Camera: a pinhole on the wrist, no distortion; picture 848 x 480 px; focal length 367.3 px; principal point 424.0 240.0 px. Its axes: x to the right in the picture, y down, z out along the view. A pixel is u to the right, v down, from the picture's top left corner.
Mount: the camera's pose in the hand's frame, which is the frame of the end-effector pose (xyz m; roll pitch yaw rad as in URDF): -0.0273 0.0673 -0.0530 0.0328 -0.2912 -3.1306
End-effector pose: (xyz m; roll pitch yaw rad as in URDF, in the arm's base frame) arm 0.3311 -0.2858 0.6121 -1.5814 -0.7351 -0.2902
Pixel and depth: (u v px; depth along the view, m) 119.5 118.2 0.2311
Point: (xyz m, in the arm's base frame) 0.6192 -0.2579 0.6450
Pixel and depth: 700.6 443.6 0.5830
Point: 0.1711 0.4339 0.6007
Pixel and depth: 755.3 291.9 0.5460
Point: 0.2715 0.3722 0.3751
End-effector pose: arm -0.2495 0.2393 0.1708 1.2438 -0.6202 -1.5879
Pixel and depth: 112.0 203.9 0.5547
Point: -0.5310 -0.0850 0.7112
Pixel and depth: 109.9 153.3 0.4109
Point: -0.4182 0.0410 0.6204
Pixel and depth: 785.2 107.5 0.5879
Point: -0.7779 0.8746 0.3302
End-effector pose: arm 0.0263 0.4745 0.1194 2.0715 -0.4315 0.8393
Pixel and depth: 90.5 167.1 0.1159
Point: 0.1227 0.4778 0.2282
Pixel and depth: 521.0 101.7 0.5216
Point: 0.4270 0.0890 0.1282
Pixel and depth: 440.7 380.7 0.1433
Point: 0.1026 0.4316 0.0987
